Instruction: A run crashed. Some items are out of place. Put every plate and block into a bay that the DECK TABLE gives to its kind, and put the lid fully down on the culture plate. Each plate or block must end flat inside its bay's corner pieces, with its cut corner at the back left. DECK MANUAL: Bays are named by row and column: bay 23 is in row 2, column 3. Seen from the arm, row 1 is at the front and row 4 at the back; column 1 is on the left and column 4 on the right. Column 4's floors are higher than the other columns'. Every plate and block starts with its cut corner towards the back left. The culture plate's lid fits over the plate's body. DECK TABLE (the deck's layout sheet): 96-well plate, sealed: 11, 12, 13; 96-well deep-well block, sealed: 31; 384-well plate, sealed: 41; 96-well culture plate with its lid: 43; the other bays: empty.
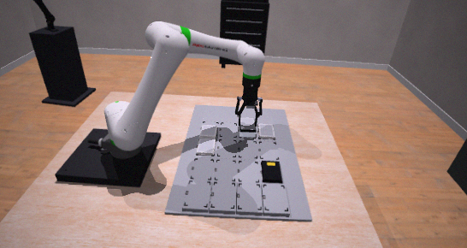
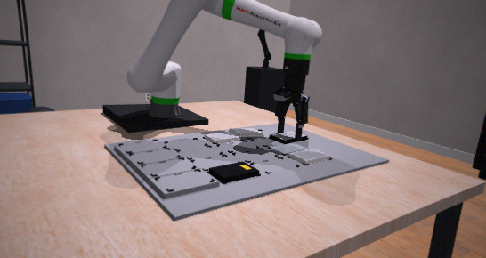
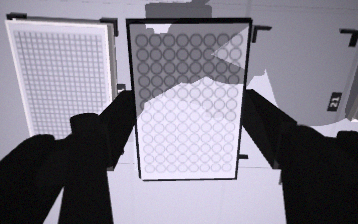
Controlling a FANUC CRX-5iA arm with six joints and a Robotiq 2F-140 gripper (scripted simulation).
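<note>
My gripper is now 2 cm above the sealed 96-well plate. Round my hand: pale 96-well plate: 19 cm behind, 18 cm to the right, 6 cm below; bay label 33: 33 cm to the right, 7 cm below; white plate: 20 cm behind, 7 cm to the right, 6 cm below.
</note>
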